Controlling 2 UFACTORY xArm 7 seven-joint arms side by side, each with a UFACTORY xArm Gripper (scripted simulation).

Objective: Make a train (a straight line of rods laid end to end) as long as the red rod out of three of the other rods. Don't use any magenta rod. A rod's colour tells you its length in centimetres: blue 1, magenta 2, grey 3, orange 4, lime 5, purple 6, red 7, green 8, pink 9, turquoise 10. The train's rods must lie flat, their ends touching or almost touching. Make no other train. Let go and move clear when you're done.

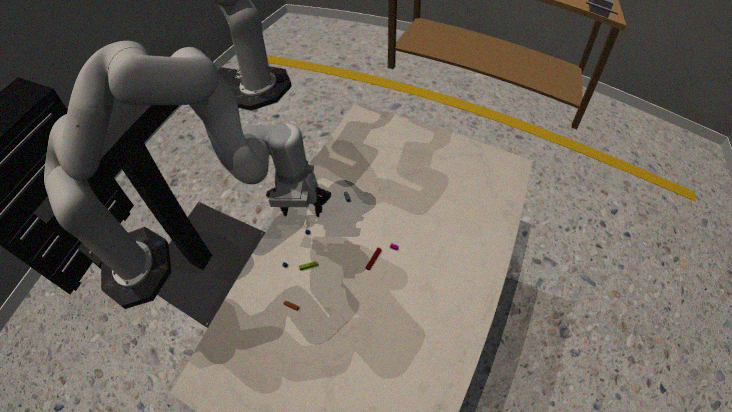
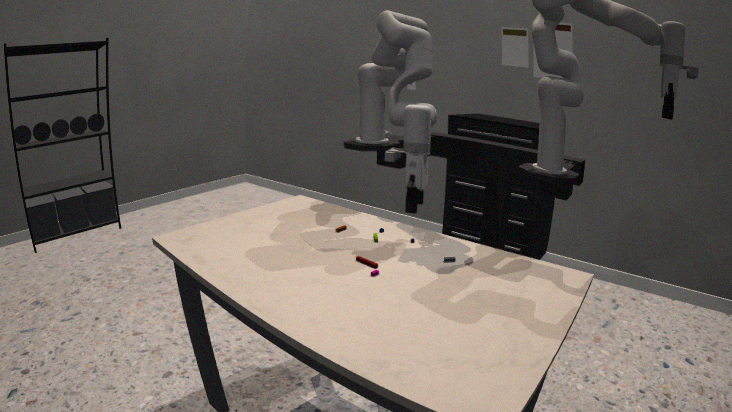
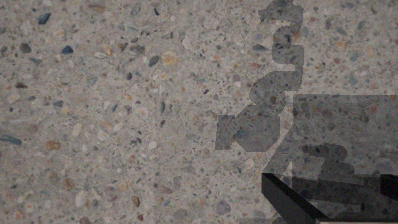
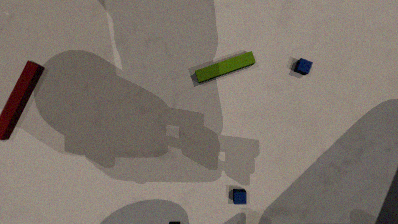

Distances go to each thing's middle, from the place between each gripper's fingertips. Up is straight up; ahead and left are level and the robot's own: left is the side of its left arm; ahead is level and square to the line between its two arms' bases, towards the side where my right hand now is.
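Labels:
The lime rod (image 4: 233, 64) is 470 mm below my left hand (image 2: 666, 118), and it lies 320 mm ahead of that hand and 840 mm to the right of it.
As for my right hand (image 1: 302, 212), the rod is 40 mm ahead of it, 100 mm to the right of it and 110 mm below it.

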